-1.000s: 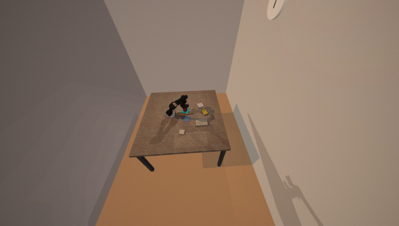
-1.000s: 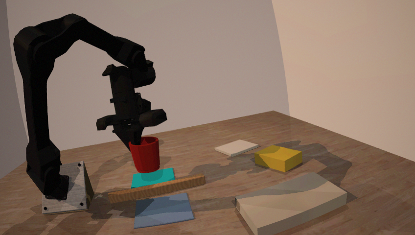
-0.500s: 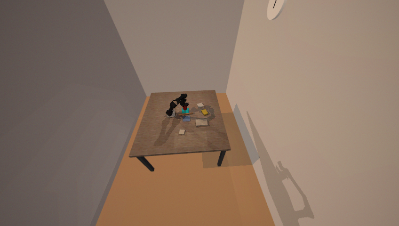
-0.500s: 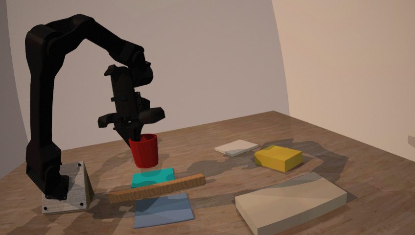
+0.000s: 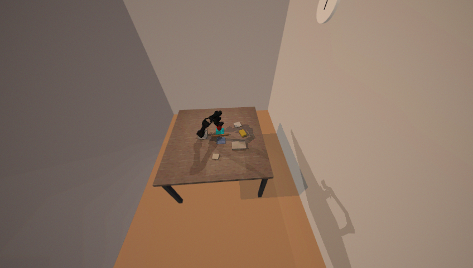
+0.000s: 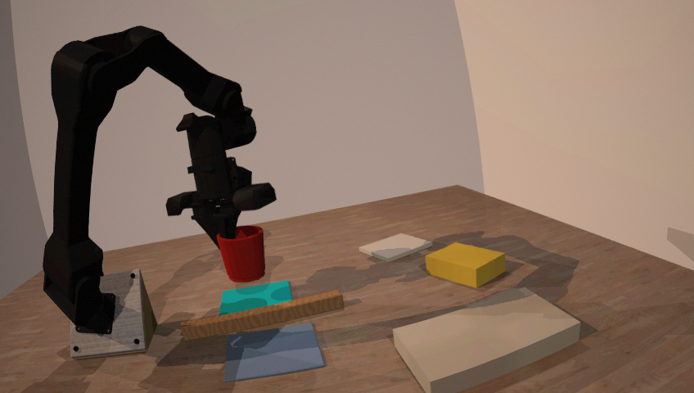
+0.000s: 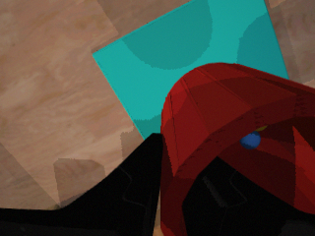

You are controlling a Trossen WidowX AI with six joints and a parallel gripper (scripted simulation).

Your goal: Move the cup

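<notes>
My gripper tip is 40 mm short of the blue marble, 30 mm to the left of it and 30 mm above it. Also, from my gripper tip: teal pad (30 mm ahead, 10 mm to the right, 90 mm below); blue pad (60 mm ahead, 190 mm to the right, 90 mm below); red cup (30 mm ahead, 20 mm to the right).
</notes>
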